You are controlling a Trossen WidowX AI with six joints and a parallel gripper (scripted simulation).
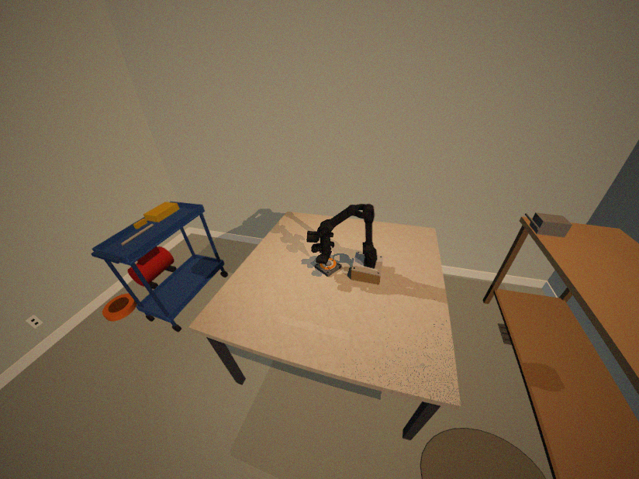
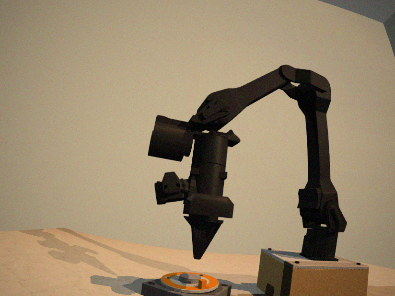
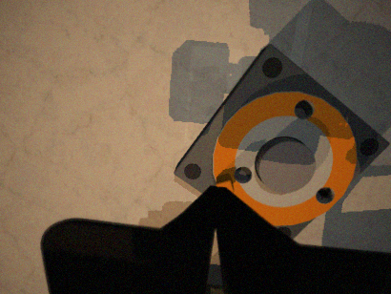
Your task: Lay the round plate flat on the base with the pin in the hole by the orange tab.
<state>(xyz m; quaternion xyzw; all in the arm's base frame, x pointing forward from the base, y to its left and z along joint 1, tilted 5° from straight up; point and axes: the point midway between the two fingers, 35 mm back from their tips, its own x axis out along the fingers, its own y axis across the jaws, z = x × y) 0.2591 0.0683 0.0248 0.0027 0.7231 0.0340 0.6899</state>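
Now: gripper tip 1 cm short of the square grey base, 5 cm to the left of it and 6 cm above it.
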